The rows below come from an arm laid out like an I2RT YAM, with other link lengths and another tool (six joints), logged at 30 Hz.
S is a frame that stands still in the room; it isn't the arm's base.
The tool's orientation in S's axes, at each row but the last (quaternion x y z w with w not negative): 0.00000, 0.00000, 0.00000, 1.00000; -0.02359, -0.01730, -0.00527, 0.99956; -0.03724, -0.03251, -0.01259, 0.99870; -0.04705, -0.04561, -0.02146, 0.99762
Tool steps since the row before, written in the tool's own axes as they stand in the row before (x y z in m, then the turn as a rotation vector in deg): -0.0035, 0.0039, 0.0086, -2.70, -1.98, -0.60; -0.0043, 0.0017, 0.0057, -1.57, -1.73, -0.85; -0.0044, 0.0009, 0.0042, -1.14, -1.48, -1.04; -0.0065, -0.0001, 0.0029, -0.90, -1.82, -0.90
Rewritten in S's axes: -0.0035, 0.0039, 0.0086, -2.70, -1.98, -0.60; -0.0045, 0.0020, 0.0055, -1.56, -1.75, -0.82; -0.0046, 0.0013, 0.0038, -1.11, -1.53, -1.00; -0.0067, 0.0004, 0.0023, -0.90, -1.86, -0.81
